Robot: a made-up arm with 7 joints. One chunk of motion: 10 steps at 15 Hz.
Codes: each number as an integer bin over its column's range. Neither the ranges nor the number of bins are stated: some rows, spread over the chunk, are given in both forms.
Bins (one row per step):
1: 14 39 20 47 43 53
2: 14 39 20 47 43 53
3: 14 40 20 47 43 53
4: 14 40 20 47 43 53
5: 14 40 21 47 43 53
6: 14 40 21 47 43 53
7: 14 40 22 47 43 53
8: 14 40 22 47 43 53
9: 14 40 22 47 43 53
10: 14 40 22 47 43 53
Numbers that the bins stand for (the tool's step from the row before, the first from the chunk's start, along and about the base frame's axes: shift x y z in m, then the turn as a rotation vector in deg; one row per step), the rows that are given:
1: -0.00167 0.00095 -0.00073 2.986 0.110 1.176
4: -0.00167 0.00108 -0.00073 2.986 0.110 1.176
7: -0.00167 0.00108 -0.00060 2.986 0.110 1.176
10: -0.00167 0.00108 -0.00060 2.986 0.110 1.176
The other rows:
2: -0.00167 0.00095 -0.00073 2.986 0.110 1.176
3: -0.00167 0.00108 -0.00073 2.986 0.110 1.176
5: -0.00167 0.00108 -0.00067 2.986 0.110 1.176
6: -0.00167 0.00108 -0.00067 2.986 0.110 1.176
8: -0.00167 0.00108 -0.00060 2.986 0.110 1.176
9: -0.00167 0.00108 -0.00060 2.986 0.110 1.176

